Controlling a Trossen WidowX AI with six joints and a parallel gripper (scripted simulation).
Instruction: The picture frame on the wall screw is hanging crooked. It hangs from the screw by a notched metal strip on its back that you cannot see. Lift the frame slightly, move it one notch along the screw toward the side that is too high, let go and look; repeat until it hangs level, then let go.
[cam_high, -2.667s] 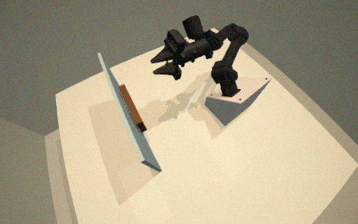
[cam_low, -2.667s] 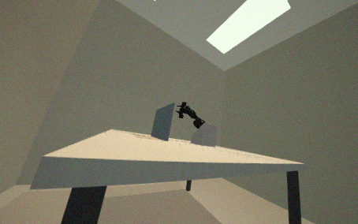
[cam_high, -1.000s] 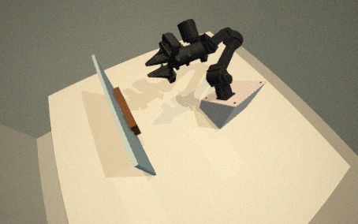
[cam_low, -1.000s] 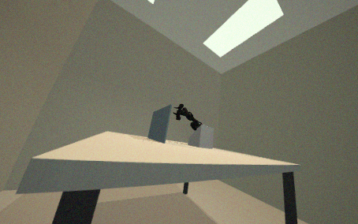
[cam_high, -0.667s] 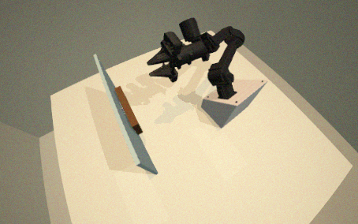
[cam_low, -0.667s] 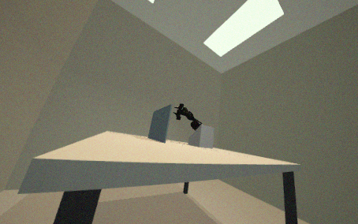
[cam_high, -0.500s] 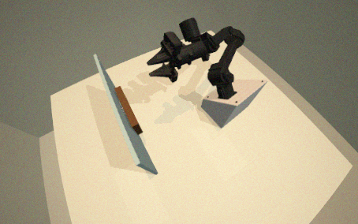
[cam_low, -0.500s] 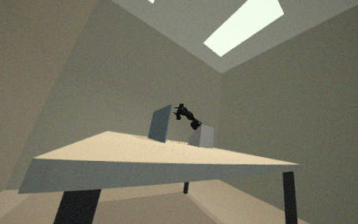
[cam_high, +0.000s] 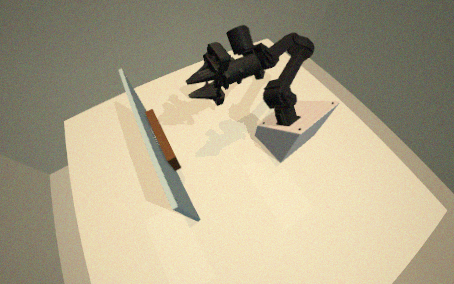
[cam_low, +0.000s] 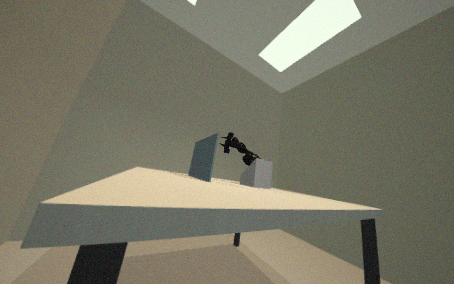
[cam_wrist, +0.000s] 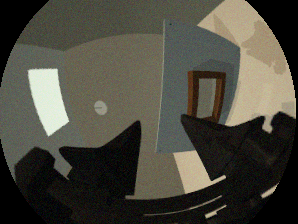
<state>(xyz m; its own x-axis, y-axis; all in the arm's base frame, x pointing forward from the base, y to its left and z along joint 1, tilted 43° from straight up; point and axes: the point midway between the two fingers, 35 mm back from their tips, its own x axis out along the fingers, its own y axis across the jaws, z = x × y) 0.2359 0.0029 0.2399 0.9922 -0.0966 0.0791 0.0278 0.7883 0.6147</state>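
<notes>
Now: the brown wooden picture frame 17 cm below my gripper tip, 12 cm ahead of it and 2 cm to the right of it. Round my gripper tip: pale blue wall panel 18 cm below, 13 cm ahead, 2 cm to the right.
</notes>
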